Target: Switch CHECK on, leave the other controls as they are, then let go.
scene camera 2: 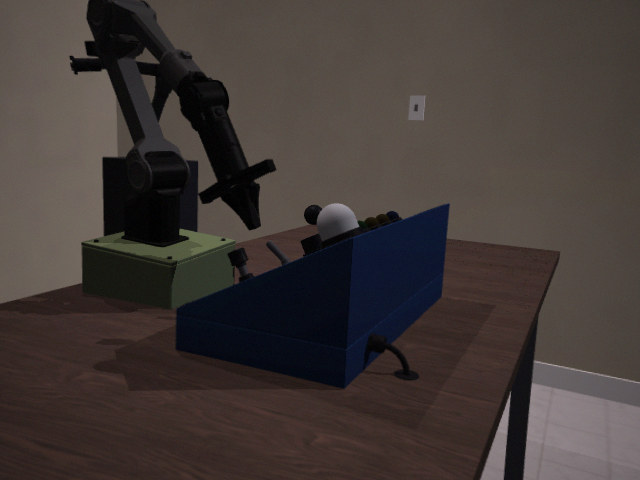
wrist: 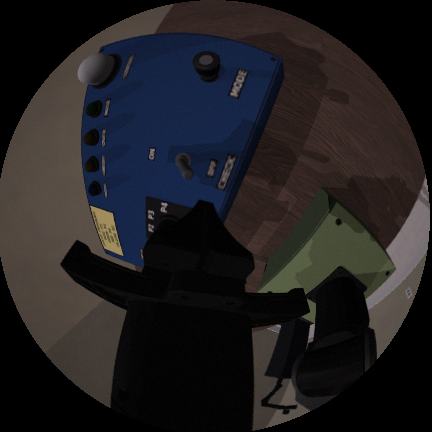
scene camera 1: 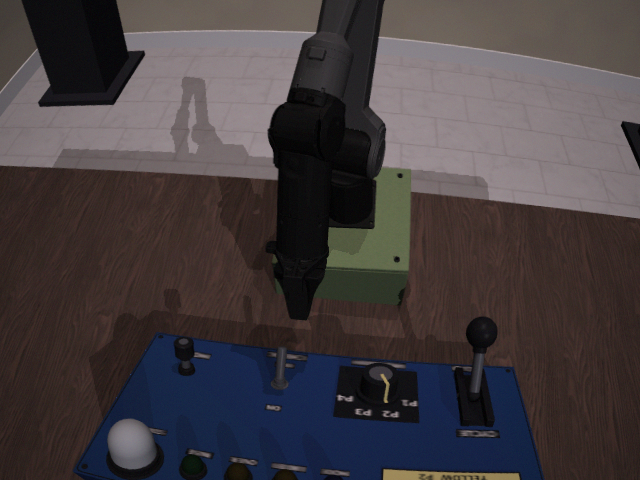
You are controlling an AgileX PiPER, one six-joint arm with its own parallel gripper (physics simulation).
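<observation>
The CHECK switch (scene camera 1: pixel 280 367) (scene camera 2: pixel 277 252) (wrist: pixel 184 166) is a small grey metal toggle on the sloped blue panel (scene camera 1: pixel 310 418) (scene camera 2: pixel 398 273) (wrist: pixel 165 100). Its lever leans toward the OFF label, away from the ON label. My gripper (scene camera 1: pixel 298 317) (scene camera 2: pixel 254 227) (wrist: pixel 202 209) is shut and empty. Its fingertips are above and behind the switch, on the side toward the robot base, and do not touch it. In the wrist view the fingers cover part of the program knob's plate.
A black MODE knob (scene camera 1: pixel 184 348) (scene camera 2: pixel 238 257) (wrist: pixel 206 62) stands to one side of CHECK. The program knob (scene camera 1: pixel 379 379) and the CYCLE lever (scene camera 1: pixel 481 333) (scene camera 2: pixel 313 214) stand on the other. A white dome (scene camera 1: pixel 131 443) (scene camera 2: pixel 337 222) (wrist: pixel 97 70) and several small lamps line the panel's far edge.
</observation>
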